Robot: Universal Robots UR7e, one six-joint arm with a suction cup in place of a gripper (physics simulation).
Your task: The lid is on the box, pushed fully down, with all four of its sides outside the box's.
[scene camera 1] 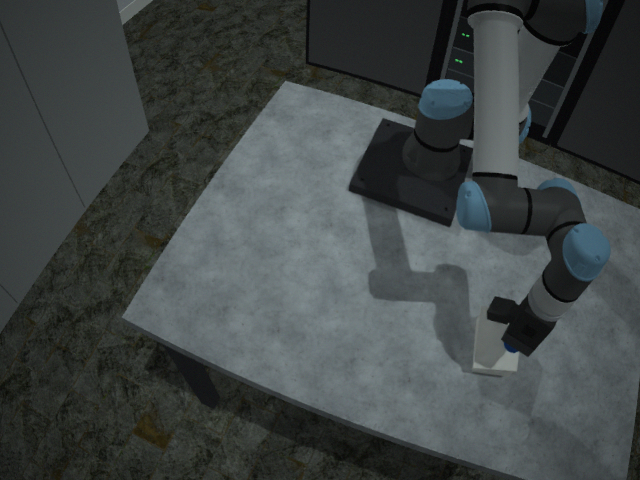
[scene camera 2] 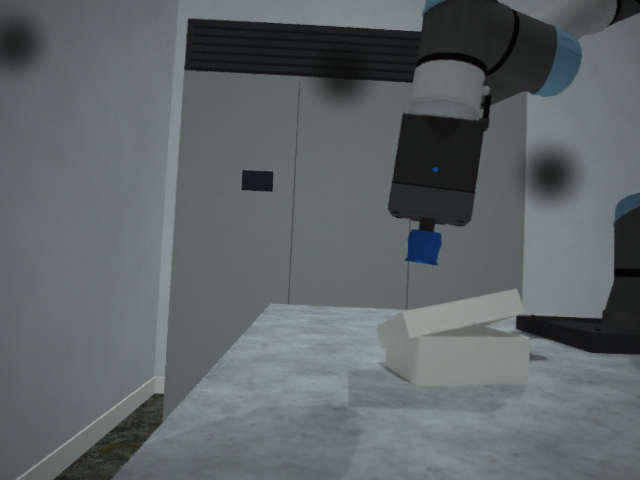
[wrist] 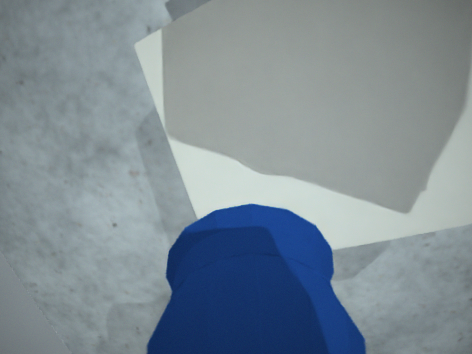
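The off-white box stands upright on the table. The off-white lid lies tilted on it. In scene camera 2, the lid's left end, away from the robot base, is low and hangs outside the box's left end. Its right end, toward the base, is raised clear above the box's rim, with a wedge-shaped gap between. The far side's fit is hidden. My gripper, a blue suction cup, is open and empty. It hangs tilted, with a visible gap, above the lid's low end.
The grey table bears the box near its front edge, right of centre in scene camera 1. The arm's dark base plate lies behind. Grey cabinets stand beyond the table.
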